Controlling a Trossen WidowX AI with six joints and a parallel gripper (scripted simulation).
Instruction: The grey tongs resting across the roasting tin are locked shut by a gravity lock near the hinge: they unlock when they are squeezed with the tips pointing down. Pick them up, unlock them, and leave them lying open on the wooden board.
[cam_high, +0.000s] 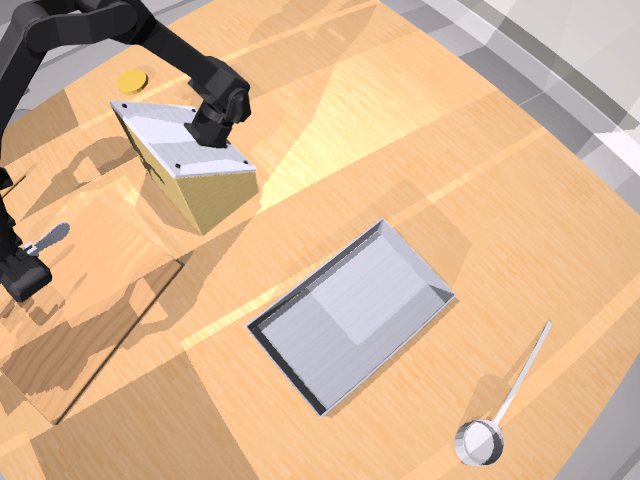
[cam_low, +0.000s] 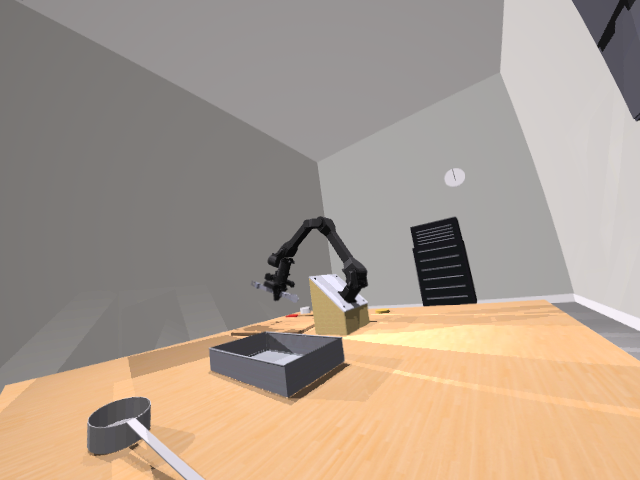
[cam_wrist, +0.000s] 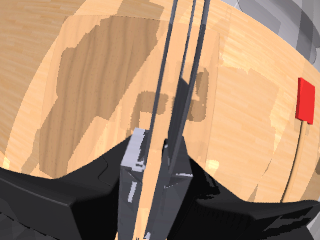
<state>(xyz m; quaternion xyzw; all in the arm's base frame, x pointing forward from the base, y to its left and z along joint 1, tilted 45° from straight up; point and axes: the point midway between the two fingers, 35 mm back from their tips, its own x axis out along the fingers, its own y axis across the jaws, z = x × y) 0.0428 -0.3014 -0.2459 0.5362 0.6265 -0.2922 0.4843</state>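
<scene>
Now: gripper tip 3 cm short of the wooden board, 4 cm to the right of it and 12 cm above it. Round my gripper tip: white object (36 cm behind, 17 cm to the right, 11 cm below); yellow disc (37 cm behind, 37 cm to the left, 12 cm below); yellow lock piece (2 cm ahead, 6 cm to the right, 7 cm above).
</scene>
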